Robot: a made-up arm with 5 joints.
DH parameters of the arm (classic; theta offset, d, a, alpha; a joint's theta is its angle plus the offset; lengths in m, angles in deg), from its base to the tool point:
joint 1: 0 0.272 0 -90
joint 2: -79.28 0 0.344 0
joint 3: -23.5 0 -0.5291 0
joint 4: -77.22 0 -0.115 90
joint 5: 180 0.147 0 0
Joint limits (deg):
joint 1: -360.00..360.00
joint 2: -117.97..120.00
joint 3: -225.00..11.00
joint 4: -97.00..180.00
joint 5: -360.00..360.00
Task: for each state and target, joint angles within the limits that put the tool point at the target. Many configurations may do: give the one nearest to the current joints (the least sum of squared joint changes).
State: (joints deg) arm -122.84 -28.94 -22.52 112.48 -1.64
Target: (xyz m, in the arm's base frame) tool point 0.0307 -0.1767 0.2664
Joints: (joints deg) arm -80.14 -44.51 -15.00 143.16 -1.64
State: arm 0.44 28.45 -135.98 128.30 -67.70
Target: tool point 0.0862 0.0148 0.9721
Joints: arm 9.74 -23.73 -136.06 166.68 -67.70
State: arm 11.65 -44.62 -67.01 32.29 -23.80
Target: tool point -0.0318 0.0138 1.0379
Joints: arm -23.46 -81.36 -64.63 35.79 -23.80
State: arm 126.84 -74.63 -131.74 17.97 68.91
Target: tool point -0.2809 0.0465 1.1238
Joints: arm 170.60 -40.26 -88.69 29.72 68.91
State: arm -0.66 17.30 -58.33 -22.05 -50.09
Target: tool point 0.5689 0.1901 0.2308
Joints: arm 18.48 1.20 -28.94 -31.76 -50.09
